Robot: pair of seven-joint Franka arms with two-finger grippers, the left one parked.
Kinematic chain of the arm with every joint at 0, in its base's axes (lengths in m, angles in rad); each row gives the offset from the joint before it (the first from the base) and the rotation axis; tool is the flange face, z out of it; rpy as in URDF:
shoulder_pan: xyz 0 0 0.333 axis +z
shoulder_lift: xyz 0 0 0 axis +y
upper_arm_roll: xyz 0 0 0.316 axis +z
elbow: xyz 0.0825 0 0 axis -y
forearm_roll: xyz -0.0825 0 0.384 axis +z
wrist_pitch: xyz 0 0 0 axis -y
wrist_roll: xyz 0.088 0 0 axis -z
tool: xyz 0 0 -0.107 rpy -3.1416 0 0
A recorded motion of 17 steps. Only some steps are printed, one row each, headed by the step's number.
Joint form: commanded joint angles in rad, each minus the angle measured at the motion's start. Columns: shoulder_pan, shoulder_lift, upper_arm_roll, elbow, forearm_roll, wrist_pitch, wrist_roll.
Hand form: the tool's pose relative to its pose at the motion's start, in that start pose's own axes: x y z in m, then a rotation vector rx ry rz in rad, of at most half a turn. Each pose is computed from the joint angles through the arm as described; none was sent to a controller.
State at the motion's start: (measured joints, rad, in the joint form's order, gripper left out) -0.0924 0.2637 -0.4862 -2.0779 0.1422 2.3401 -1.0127
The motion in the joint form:
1: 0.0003 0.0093 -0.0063 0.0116 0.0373 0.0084 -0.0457
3: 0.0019 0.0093 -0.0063 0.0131 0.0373 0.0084 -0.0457
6: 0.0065 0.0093 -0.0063 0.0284 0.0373 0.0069 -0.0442
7: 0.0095 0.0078 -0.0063 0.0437 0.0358 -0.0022 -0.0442
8: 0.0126 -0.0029 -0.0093 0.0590 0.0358 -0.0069 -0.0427
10: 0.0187 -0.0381 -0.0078 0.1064 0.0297 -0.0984 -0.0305
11: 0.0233 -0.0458 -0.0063 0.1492 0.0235 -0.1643 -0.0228
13: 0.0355 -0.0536 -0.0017 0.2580 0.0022 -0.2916 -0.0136
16: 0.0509 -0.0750 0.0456 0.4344 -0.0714 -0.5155 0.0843
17: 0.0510 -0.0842 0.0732 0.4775 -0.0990 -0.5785 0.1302
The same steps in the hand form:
1: 0.0007 0.0049 -0.0011 -0.0003 0.0249 -0.0155
3: 0.0018 0.0047 -0.0018 -0.0015 0.0258 -0.0173
6: 0.0074 0.0062 -0.0082 -0.0122 0.0345 -0.0222
7: 0.0117 0.0076 -0.0147 -0.0176 0.0396 -0.0281
8: 0.0148 0.0104 -0.0268 -0.0309 0.0558 -0.0283
10: 0.0225 0.0090 -0.0581 -0.0066 0.0658 -0.0338
11: 0.0294 0.0084 -0.0756 0.0104 0.0601 -0.0421
13: 0.0473 0.0076 -0.1187 0.0195 0.0495 -0.0753
16: 0.0774 -0.0149 -0.1930 0.0228 -0.0044 -0.0833
17: 0.0854 -0.0267 -0.2127 0.0212 -0.0266 -0.0732

